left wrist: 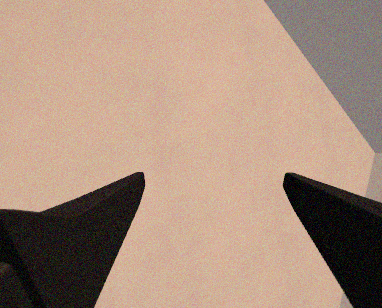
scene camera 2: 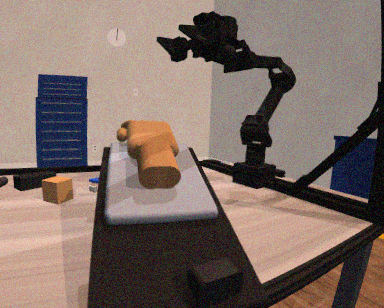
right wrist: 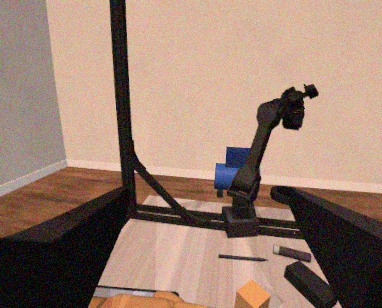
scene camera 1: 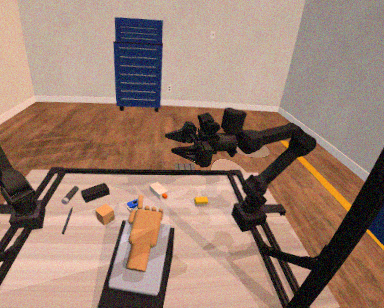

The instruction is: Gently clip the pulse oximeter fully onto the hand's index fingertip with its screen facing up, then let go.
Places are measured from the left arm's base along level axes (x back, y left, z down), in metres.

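Pixels of known places: left gripper, between the fingertips: (left wrist: 212,178) (right wrist: 295,89); right gripper, between the fingertips: (scene camera 2: 167,33) (right wrist: 210,196) (scene camera 1: 168,142); left arm's base, origin of its link: (right wrist: 239,213) (scene camera 1: 26,209); right arm's base, origin of its link: (scene camera 2: 255,164) (scene camera 1: 250,209).
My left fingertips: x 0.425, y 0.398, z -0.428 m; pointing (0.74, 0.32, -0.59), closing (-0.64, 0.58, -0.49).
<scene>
For each thing: its top centre in the pictures, then the offset to it from my left fingertips. "*": a spot on its surface instead.
- pulse oximeter, centre of its top: (scene camera 2: 99,177) (scene camera 1: 134,202) dx -0.831, dy -0.428, dz +0.454 m
- pale grey pad, a spot on its surface: (scene camera 2: 160,214) (scene camera 1: 130,289) * dx -0.750, dy -0.816, dz +0.409 m
- orange cube, centre of its top: (scene camera 2: 57,179) (right wrist: 253,293) (scene camera 1: 104,209) dx -0.711, dy -0.459, dz +0.438 m
- black block, centre of its top: (right wrist: 311,279) (scene camera 2: 35,174) (scene camera 1: 95,189) dx -0.680, dy -0.303, dz +0.452 m
- grey cylinder, centre of its top: (right wrist: 292,249) (scene camera 1: 69,192) dx -0.573, dy -0.287, dz +0.460 m
- dark pen, centre of its top: (right wrist: 243,256) (scene camera 1: 67,218) dx -0.568, dy -0.429, dz +0.478 m
- white block, centre of its top: (scene camera 1: 159,189) dx -0.958, dy -0.364, dz +0.460 m
- yellow block, centre of its top: (scene camera 1: 201,198) dx -1.113, dy -0.484, dz +0.455 m
The pulse oximeter (scene camera 1: 132,204) (scene camera 2: 94,181), small, blue and white, lies on the table just left of the hand's raised index finger (scene camera 1: 140,202) in scene camera 1, apart from it. The orange-tan hand (scene camera 1: 145,231) (scene camera 2: 154,142) rests on a pale grey pad (scene camera 1: 134,283) (scene camera 2: 160,214); part of it shows in the right wrist view (right wrist: 135,301). My right gripper (scene camera 1: 170,143) (scene camera 2: 170,33) (right wrist: 210,196) is open and empty, high above the table and well away from the oximeter. My left gripper (left wrist: 212,178) is open and empty, facing a plain wall.
An orange cube (scene camera 1: 105,214) (scene camera 2: 57,190) (right wrist: 252,294), black block (scene camera 1: 95,192) (right wrist: 309,283), grey cylinder (scene camera 1: 70,195) (right wrist: 293,253) and dark pen (scene camera 1: 67,220) (right wrist: 242,258) lie left of the hand in scene camera 1. A white block (scene camera 1: 158,189) lies behind it, a yellow block (scene camera 1: 201,200) to its right.
</scene>
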